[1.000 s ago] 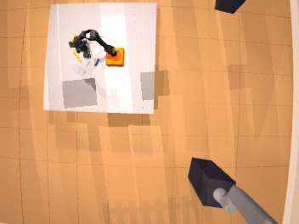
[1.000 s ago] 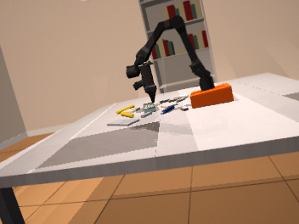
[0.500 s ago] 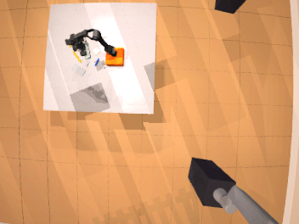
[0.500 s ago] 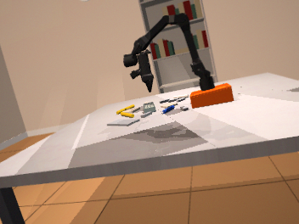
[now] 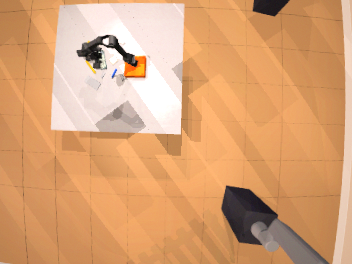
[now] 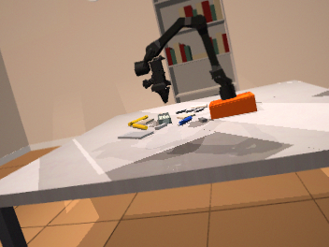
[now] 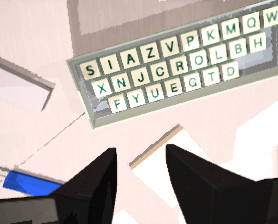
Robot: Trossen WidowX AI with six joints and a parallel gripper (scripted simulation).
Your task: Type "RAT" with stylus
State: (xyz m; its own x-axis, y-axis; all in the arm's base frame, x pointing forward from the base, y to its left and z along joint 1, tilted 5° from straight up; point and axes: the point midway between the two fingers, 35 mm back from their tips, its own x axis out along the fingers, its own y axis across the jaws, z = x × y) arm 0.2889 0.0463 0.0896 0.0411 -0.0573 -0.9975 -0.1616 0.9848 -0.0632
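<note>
The blue stylus lies 100 mm to the left of my gripper tip, 90 mm below it and 90 mm behind it. Round my gripper tip: R key (80 mm below, 40 mm ahead, 30 mm to the right); white block (180 mm ahead, 90 mm below, 70 mm to the right); grey stylus tip (130 mm to the left, 90 mm below, 80 mm behind).
</note>
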